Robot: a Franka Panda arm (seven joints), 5 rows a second.
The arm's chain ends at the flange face. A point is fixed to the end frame.
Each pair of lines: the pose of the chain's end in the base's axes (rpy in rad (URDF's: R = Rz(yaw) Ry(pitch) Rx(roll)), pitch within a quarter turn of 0, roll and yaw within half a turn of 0; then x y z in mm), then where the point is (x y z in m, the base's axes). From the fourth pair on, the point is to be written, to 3 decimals.
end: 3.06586, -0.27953, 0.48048, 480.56, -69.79, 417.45
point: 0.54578 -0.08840 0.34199
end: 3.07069, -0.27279, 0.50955, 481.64, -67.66, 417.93
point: 0.54678 -0.08422 0.34192
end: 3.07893, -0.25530, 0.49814, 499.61, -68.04, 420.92
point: 0.56312 -0.08531 0.34370
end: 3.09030, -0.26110, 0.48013, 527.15, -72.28, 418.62
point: 0.590 -0.090 0.341
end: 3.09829, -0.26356, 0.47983, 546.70, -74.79, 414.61
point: 0.610 -0.091 0.337
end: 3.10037, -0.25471, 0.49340, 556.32, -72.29, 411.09
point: 0.619 -0.088 0.333
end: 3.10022, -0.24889, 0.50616, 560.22, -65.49, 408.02
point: 0.623 -0.081 0.330
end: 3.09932, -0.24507, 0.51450, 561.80, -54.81, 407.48
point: 0.624 -0.070 0.329
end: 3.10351, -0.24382, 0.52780, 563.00, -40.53, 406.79
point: 0.625 -0.054 0.328
